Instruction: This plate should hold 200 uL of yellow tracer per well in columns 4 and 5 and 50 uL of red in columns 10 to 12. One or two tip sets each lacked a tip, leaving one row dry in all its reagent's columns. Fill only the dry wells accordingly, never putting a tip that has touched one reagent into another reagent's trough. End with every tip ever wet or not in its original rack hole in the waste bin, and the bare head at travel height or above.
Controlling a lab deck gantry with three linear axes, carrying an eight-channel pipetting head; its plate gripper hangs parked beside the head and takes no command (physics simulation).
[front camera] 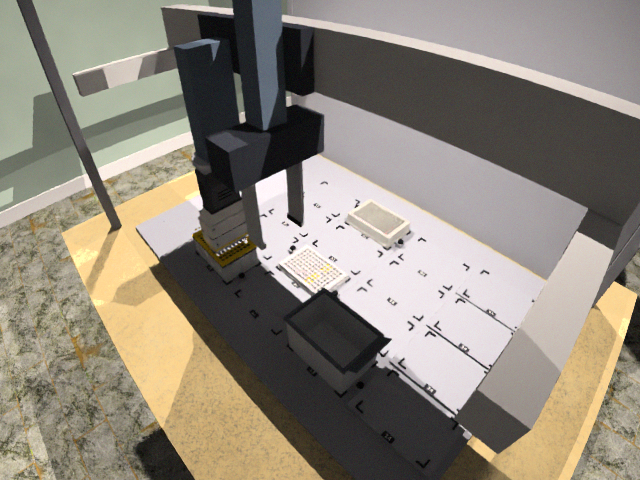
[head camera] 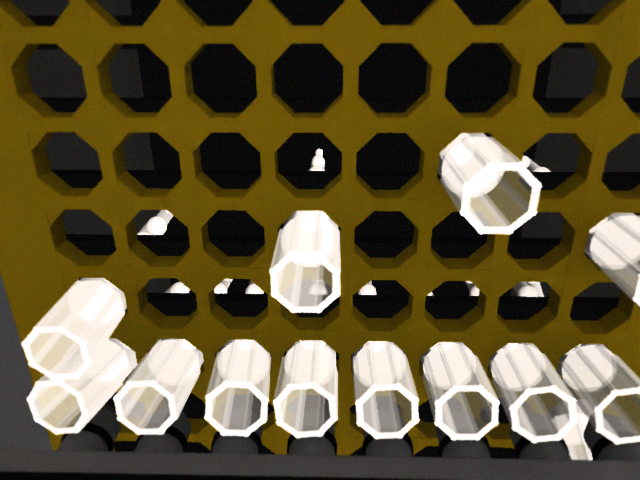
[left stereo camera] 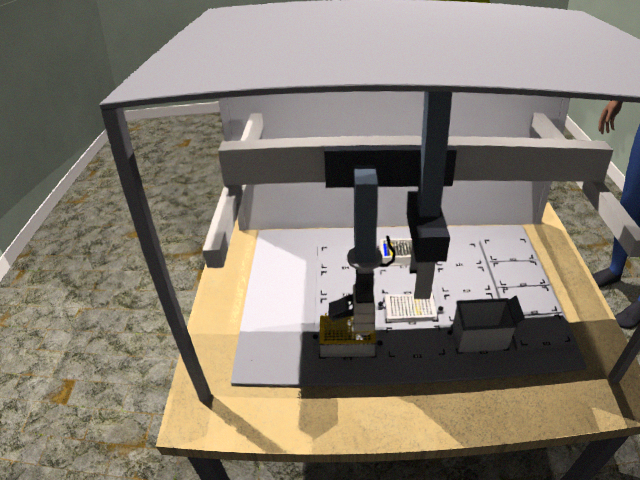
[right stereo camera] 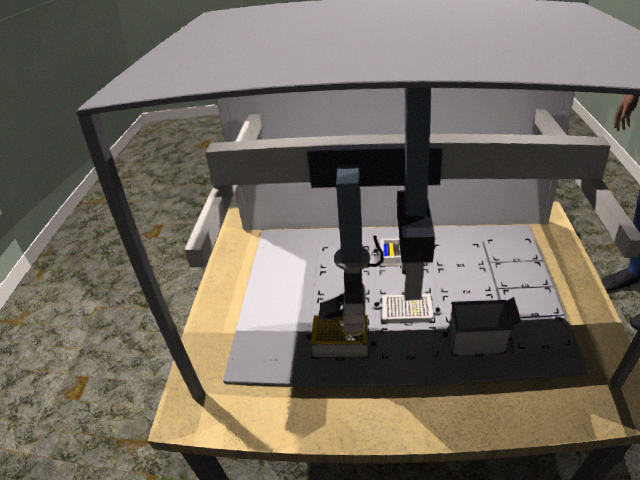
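The pipetting head (front camera: 223,224) (left stereo camera: 364,316) (right stereo camera: 354,316) is low at the yellow-topped tip rack (head camera: 310,119) (left stereo camera: 347,349) (right stereo camera: 339,350). Its dark nozzles (head camera: 311,445) lie beyond a full row of clear tips (head camera: 306,374); whether any nozzle is seated in a tip is hidden. Several separate tips (head camera: 305,263) (head camera: 488,183) stand in other rows. The plate (front camera: 312,268) (left stereo camera: 409,306) (right stereo camera: 406,308) shows yellow wells. The trough block (front camera: 356,227) shows blue and yellow in the right stereo view. The waste bin (front camera: 307,343) (left stereo camera: 484,338) (right stereo camera: 480,338) is open-topped. My plate gripper (front camera: 279,235) hangs open and empty.
The gripper's long fingers hang beside the head, between the rack and the plate in the front view. Dark clamp knobs stand beside the labware. Empty marked deck positions lie at the right. The gantry beam (front camera: 439,103) (left stereo camera: 516,162) (right stereo camera: 516,161) crosses behind the head.
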